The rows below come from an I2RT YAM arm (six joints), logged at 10 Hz.
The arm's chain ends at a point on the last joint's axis. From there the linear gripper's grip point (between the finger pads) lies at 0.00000 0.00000 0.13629 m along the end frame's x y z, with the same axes.
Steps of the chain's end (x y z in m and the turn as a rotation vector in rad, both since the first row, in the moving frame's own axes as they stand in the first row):
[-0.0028, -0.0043, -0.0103, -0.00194, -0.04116, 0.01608]
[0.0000, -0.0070, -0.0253, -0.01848, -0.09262, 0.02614]
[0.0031, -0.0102, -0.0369, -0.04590, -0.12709, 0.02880]
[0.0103, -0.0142, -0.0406, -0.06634, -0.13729, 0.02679]
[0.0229, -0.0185, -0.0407, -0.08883, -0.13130, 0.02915]
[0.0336, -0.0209, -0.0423, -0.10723, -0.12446, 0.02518]
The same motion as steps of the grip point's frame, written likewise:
[-0.0084, -0.0041, -0.0104, -0.00194, -0.04116, 0.01608]
[-0.0126, -0.0047, -0.0259, -0.01848, -0.09262, 0.02614]
[-0.0143, -0.0042, -0.0381, -0.04590, -0.12709, 0.02880]
[-0.0085, -0.0054, -0.0422, -0.06634, -0.13729, 0.02679]
[0.0049, -0.0067, -0.0424, -0.08883, -0.13130, 0.02915]
[0.0165, -0.0066, -0.0441, -0.10723, -0.12446, 0.02518]

